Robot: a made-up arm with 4 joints.
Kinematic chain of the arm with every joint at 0, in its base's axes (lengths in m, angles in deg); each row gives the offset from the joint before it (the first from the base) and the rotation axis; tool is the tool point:
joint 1: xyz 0 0 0.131 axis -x
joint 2: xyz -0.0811 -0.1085 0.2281 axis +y
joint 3: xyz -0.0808 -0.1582 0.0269 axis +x
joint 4: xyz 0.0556 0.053 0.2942 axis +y
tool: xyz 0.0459 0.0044 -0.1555
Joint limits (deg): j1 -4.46..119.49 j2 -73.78..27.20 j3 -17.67..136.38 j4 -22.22..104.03
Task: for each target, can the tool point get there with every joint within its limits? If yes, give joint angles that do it. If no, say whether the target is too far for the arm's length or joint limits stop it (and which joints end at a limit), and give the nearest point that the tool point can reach.
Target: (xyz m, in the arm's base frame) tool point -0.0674 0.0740 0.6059
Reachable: yes | joints 41.31 19.46 19.79 23.89
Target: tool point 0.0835 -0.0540 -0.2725
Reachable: no: joint limits stop it (at a limit: joint 1, joint 2, joint 3, joint 4) | nearest point 0.0639 0.3786 0.1020 | short by 0.573 m
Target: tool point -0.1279 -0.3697 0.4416
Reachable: yes | joints 8.18 -61.21 102.52 7.19
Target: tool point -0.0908 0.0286 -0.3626
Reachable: no: joint limits stop it (at a limit: joint 1, joint 3) | nearest point -0.1186 0.4145 0.0882 | short by 0.594 m
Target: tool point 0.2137 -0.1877 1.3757
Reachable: no: too far | nearest point -0.1208 -0.1043 0.8228 | short by 0.652 m
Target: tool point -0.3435 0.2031 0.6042
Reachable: yes | joints 65.89 -25.16 34.50 82.62
